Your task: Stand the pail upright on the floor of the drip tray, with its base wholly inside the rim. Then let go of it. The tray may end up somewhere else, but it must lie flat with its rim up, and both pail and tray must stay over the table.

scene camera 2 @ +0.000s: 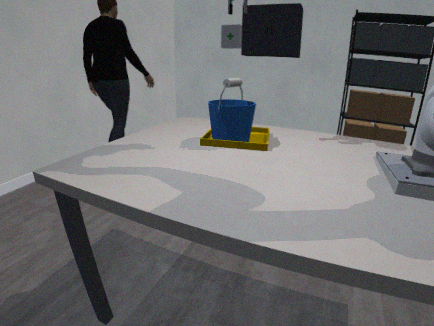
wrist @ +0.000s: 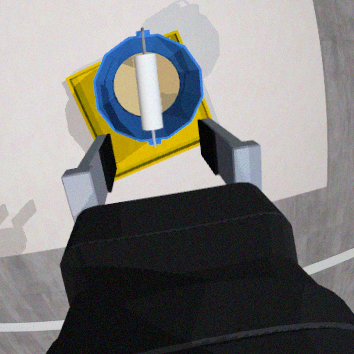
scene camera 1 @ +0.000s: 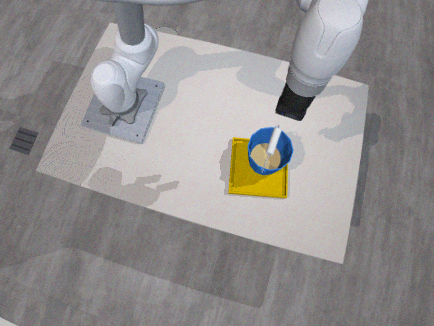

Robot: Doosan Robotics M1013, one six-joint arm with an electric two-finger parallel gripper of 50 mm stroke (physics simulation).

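Frame: origin at the arm's base, x ahead, y left, z up, level; centimetres.
Seen in the pictures: gripper, fingertip midpoint: [scene camera 2: 237, 13] [wrist: 155, 143] [scene camera 1: 287, 113]; arm's base, link origin: [scene camera 1: 123, 102].
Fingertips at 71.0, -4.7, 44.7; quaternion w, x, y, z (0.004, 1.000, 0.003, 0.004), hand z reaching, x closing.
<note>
Offsets run from my fingertips to a thing's top centre, as dx, dy, dz. Level surfaces: height alone.
The blue pail [scene camera 1: 285, 148] [scene camera 2: 232, 121] [wrist: 191, 90] stands upright in the yellow drip tray {-0.5, -3.6, -45.6} [scene camera 1: 257, 188] [scene camera 2: 261, 137] [wrist: 134, 156], towards one corner. Its tan inner bottom shows from above, and its white handle grip {+0.5, +1.1, -23.6} [scene camera 1: 274, 140] [scene camera 2: 233, 82] [wrist: 149, 92] stands up over the opening. The base appears inside the rim; the tray's near wall hides its lowest edge in scene camera 2. The tray lies flat on the table, rim up. My gripper [scene camera 1: 292, 111] [scene camera 2: 238, 8] [wrist: 155, 143] is open and empty, high above the pail and apart from it.
The pale table {dz -48.2} [scene camera 1: 200, 150] [scene camera 2: 310, 175] [wrist: 280, 100] carries the arm's grey base plate [scene camera 1: 150, 107] [scene camera 2: 407, 175] at one end, away from the tray. A person [scene camera 2: 107, 50] stands beyond the table, and a shelf rack [scene camera 2: 354, 52] stands at the back.
</note>
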